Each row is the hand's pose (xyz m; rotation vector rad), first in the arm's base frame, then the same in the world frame.
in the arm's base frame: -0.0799 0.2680 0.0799 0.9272 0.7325 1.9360
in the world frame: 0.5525 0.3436 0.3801 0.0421 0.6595 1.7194
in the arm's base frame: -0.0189 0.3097 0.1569 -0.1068 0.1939 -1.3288
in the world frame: 0.5675 0.4173 0.4558 -0.0373 -0.6626 -1.4313
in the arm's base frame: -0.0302 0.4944 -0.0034 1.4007 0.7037 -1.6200
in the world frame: 0.6925 0.5125 0.2680 1.5091 -0.1150 -1.1817
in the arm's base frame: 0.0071 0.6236 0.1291 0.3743 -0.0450 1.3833
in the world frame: 0.6783 0.6881 0.3359 -0.4572 -0.2799 1.3124
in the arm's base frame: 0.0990 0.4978 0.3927 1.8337 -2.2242 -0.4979
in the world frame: 0.5731 0.6944 0.6234 -1.7563 2.4949 -0.6302
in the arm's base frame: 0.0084 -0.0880 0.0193 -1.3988 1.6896 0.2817
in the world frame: 0.5719 0.0010 0.5231 -1.4888 1.3028 -0.5979
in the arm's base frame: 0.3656 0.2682 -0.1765 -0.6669 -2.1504 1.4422
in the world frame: 1.0496 0.2499 0.4712 1.4608 2.0157 -1.7112
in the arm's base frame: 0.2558 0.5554 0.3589 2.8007 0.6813 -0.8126
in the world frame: 0.7301 0.7378 0.6738 2.4611 0.2002 -0.0172
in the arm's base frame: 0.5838 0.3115 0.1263 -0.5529 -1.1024 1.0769
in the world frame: 1.0627 0.4304 0.8004 -1.3777 -1.3665 1.0793
